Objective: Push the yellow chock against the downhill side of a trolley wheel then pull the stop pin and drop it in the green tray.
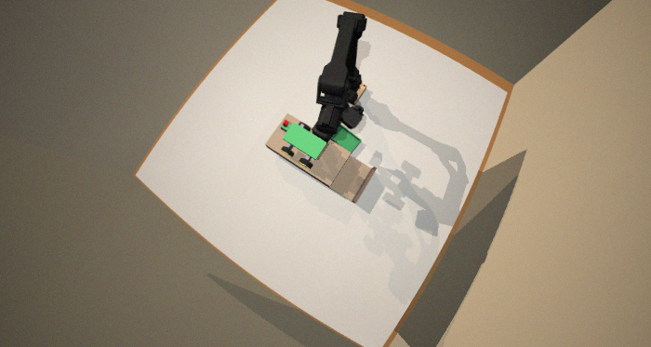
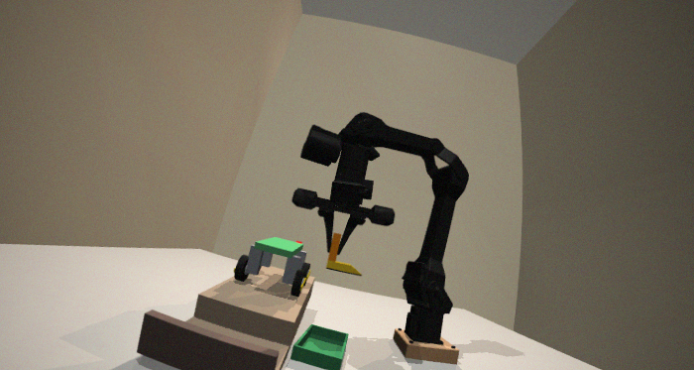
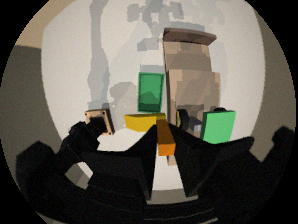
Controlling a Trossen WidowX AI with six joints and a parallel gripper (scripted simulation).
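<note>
Now: the yellow chock 20 mm behind my gripper tip and 10 mm below it. Also, from my gripper tip: brown ramp (110 mm ahead, 60 mm to the right, 120 mm below); trolley (110 mm ahead, 70 mm to the right, 50 mm below); green tray (20 mm behind, 30 mm to the left, 170 mm below).
</note>
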